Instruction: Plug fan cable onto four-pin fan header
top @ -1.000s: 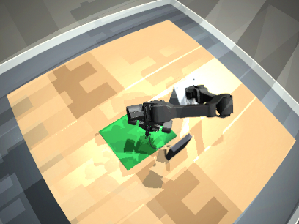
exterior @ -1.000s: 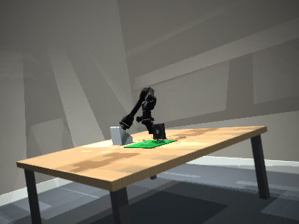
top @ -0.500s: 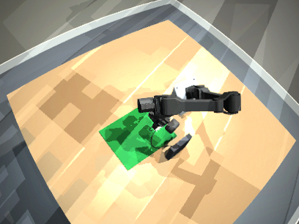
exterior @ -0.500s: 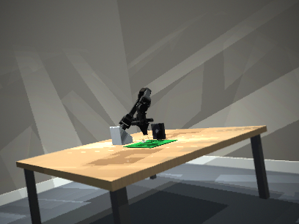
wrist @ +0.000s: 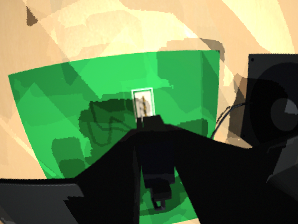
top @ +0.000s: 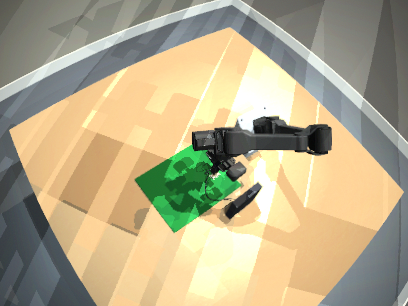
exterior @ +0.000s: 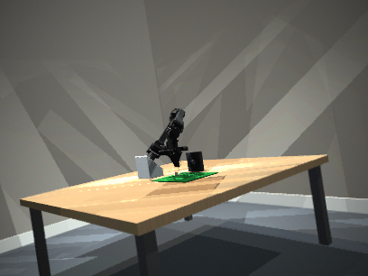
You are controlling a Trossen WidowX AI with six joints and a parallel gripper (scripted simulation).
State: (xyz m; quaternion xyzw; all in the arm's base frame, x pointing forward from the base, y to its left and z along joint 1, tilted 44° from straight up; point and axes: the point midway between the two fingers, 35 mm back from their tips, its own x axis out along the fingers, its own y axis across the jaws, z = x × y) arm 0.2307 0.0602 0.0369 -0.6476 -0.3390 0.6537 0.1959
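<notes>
Now: gripper tip 6 cm above the white four-pin fan header. From my gripper tip the other things lie so: black fan plug: 1 cm ahead, 1 cm above; black fan: 2 cm behind, 14 cm to the left, 1 cm below; green board: 10 cm ahead, 2 cm to the right, 8 cm below.
</notes>
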